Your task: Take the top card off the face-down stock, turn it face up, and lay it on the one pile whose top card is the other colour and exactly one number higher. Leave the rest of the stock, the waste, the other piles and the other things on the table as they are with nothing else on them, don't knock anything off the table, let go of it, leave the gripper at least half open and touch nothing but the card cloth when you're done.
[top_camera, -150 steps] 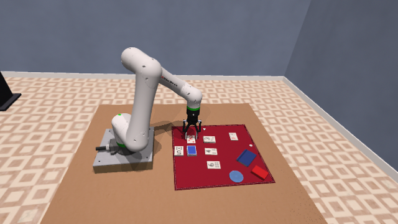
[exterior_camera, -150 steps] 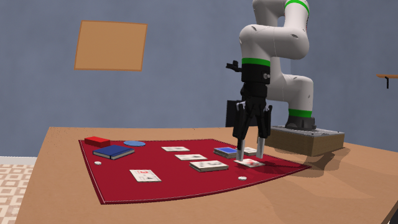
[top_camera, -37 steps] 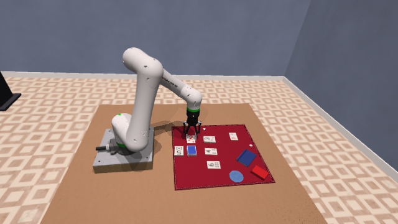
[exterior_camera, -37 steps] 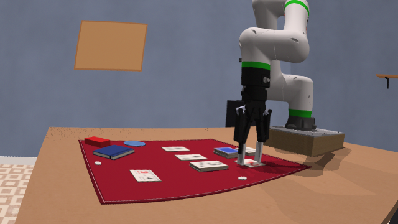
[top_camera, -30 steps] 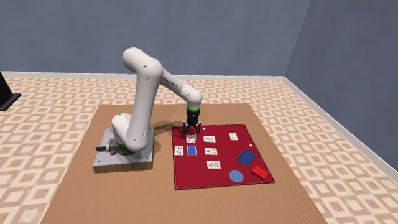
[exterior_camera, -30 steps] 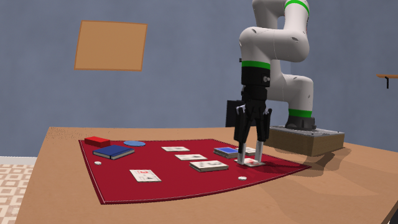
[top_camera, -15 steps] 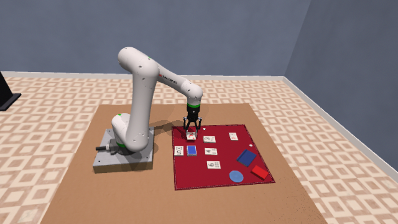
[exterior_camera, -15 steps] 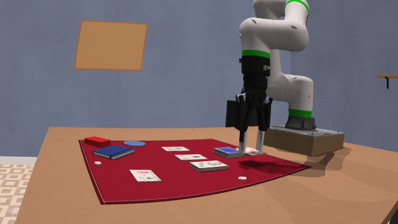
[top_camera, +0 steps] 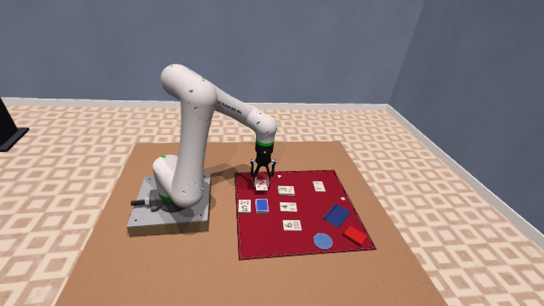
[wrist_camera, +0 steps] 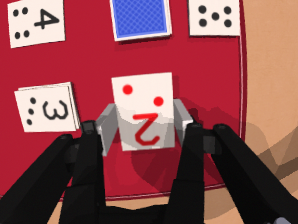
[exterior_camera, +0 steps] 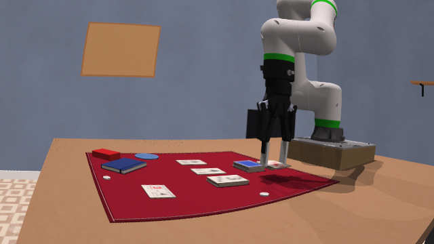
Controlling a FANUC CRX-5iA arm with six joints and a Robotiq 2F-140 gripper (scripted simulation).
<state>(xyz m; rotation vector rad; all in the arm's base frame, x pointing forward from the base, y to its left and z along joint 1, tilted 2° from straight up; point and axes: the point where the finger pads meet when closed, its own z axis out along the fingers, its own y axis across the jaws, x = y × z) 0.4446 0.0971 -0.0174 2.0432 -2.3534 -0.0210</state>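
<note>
My hand is 170 mm short of the red card cloth, 140 mm to the left of it and 80 mm above it. From my hand the other things lie so: blue book (360 mm ahead, 240 mm to the right, 60 mm below).
</note>
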